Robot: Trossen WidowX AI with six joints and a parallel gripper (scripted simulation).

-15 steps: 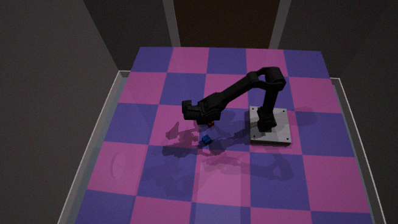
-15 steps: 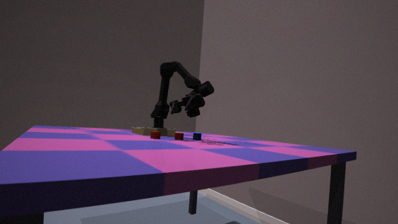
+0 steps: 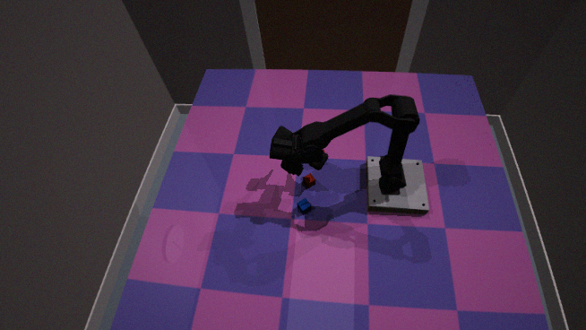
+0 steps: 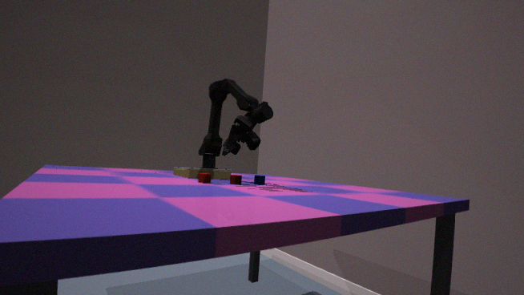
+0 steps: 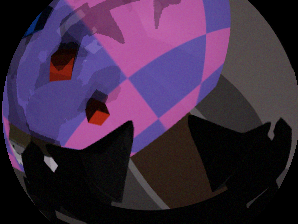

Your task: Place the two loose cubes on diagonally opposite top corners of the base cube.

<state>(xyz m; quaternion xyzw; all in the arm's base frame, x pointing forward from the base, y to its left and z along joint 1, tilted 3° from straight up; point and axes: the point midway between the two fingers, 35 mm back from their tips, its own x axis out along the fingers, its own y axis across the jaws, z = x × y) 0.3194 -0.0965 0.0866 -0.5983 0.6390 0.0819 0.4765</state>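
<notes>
The blue base cube is 3 cm behind my gripper tip, 19 cm to the left of it and 10 cm below it.
</notes>
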